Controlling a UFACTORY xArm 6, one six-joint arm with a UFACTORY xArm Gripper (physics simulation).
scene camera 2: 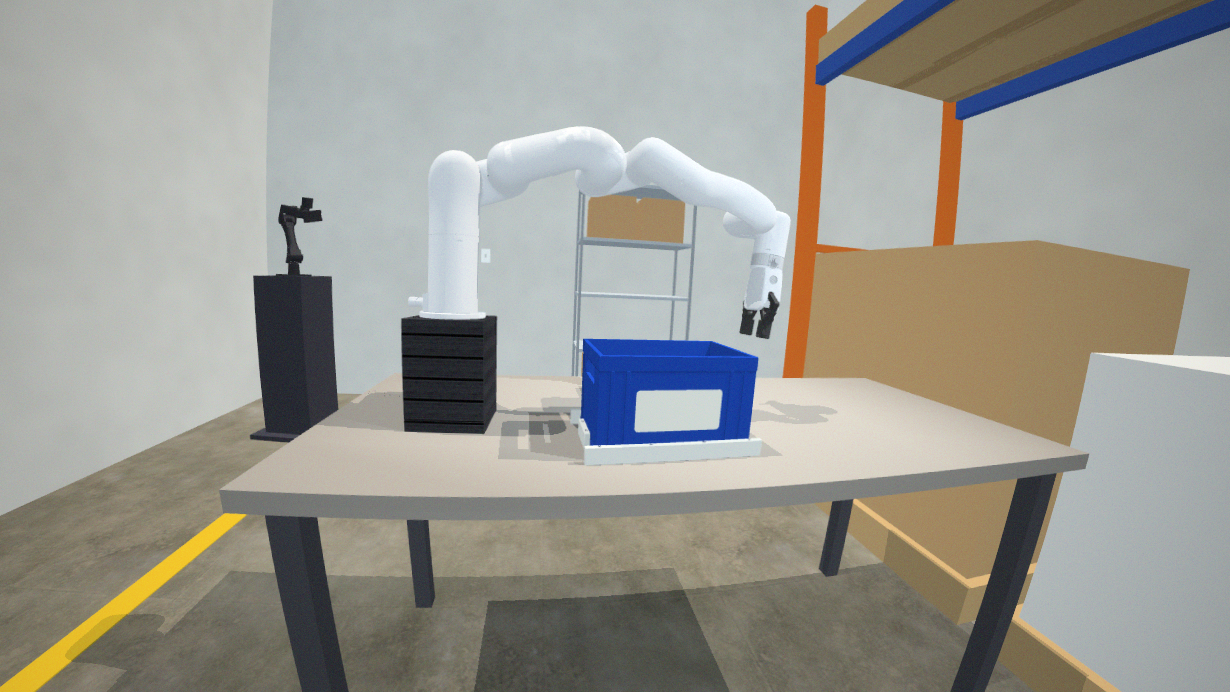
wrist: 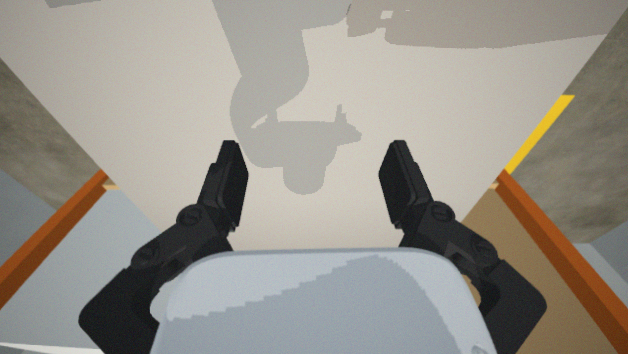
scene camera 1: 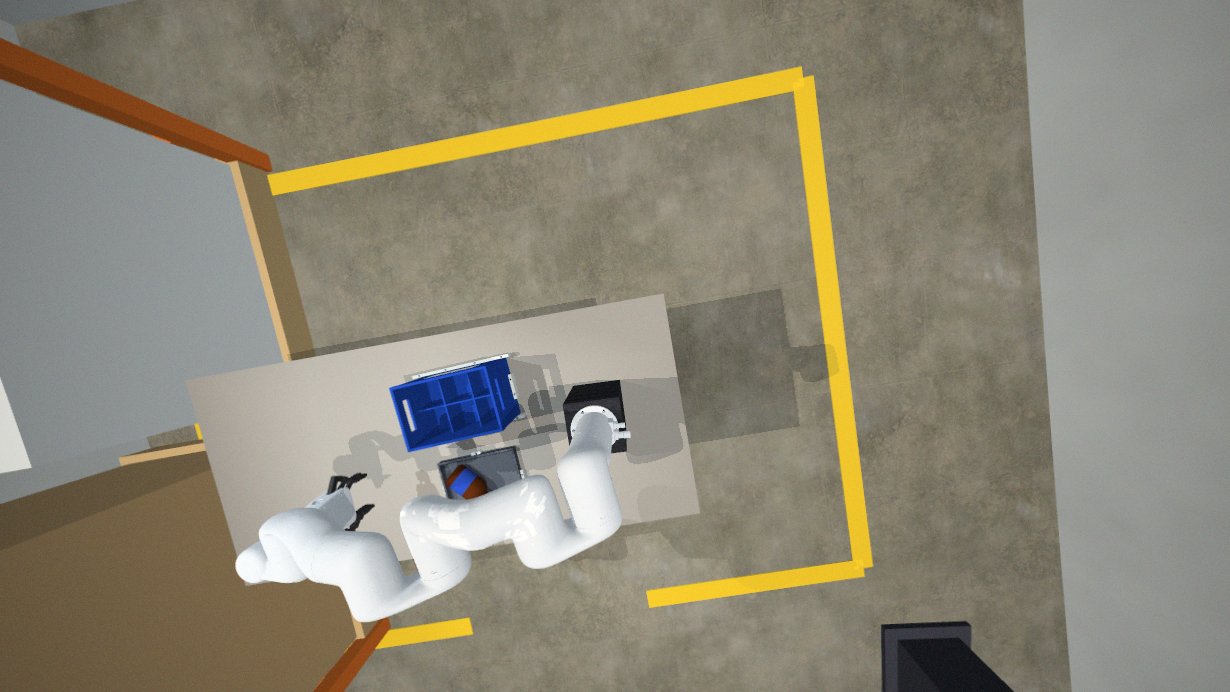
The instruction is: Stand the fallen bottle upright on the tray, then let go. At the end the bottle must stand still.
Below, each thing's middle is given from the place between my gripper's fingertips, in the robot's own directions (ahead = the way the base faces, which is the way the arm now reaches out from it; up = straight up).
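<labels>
There is the blue crate (scene camera 2: 633,391), which sits 210 mm to the right of my hand, 250 mm behind it and 90 mm below it. The grey tray (scene camera 1: 500,467) is 80 mm to the left of my hand and 260 mm behind it, and it lies 160 mm below it.
</labels>
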